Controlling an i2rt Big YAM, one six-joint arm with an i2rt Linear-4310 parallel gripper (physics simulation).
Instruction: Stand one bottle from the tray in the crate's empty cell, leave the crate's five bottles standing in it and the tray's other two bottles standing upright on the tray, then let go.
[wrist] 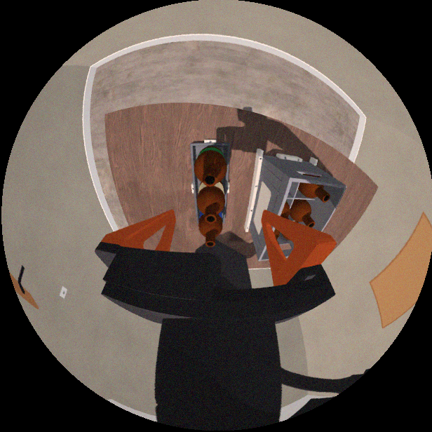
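Three brown bottles stand in a row on the grey tray (194, 167): the far one (210, 164) with a green label, the middle one (210, 199) with a cream label, and the near one (210, 226) with some blue beside it. The grey crate (276, 182) stands to the right, seen at a slant. Brown bottles show in it, among them one at the far right (310, 191) and one nearer (301, 210). The crate's near wall and my right finger hide some of its cells and bottles. My gripper (218, 214) is open and empty, its orange fingers either side of the tray's near end in this view.
A pale upright bar (254, 192) stands between tray and crate, close to the crate's left side. The brown wooden table (145, 150) carries both. Dark arm shadows fall behind the crate and near the tray's near end.
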